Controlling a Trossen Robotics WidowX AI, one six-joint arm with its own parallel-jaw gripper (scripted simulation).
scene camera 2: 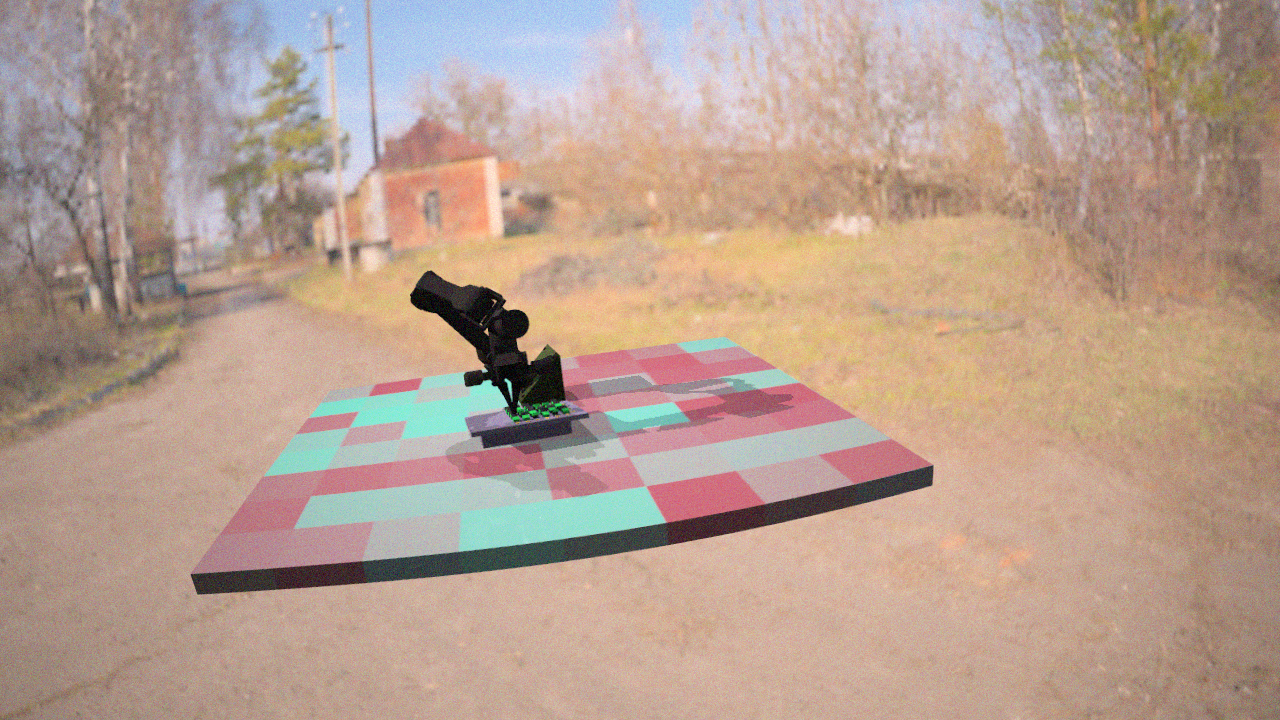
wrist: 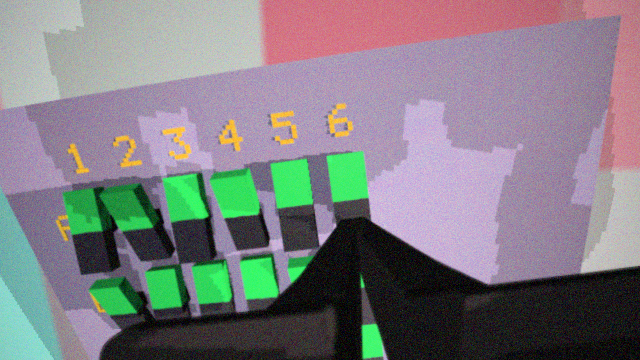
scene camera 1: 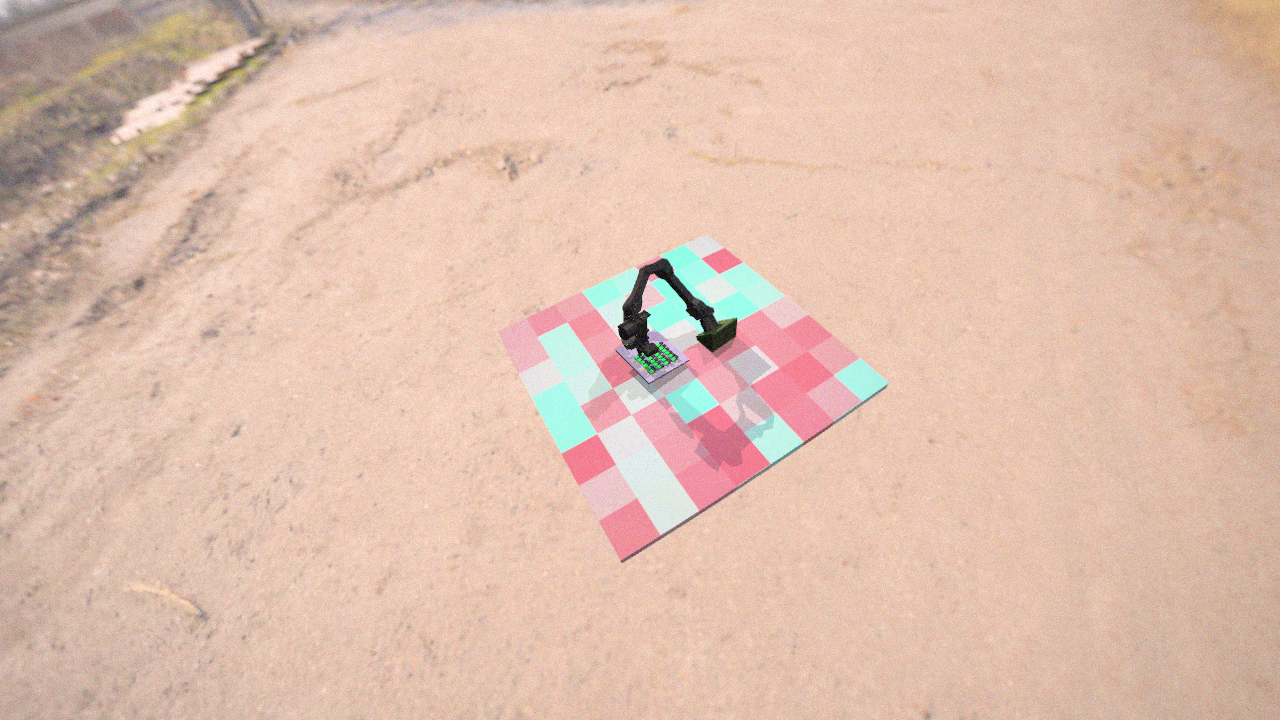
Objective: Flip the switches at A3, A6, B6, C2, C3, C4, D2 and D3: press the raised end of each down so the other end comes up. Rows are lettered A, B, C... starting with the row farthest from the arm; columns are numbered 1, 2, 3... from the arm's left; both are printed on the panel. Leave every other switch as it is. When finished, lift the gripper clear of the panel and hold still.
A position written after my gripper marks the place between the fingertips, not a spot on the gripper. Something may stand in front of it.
My gripper (scene camera 2: 514,413) is shut and holds nothing.
My gripper shows as well in the wrist view (wrist: 353,229).
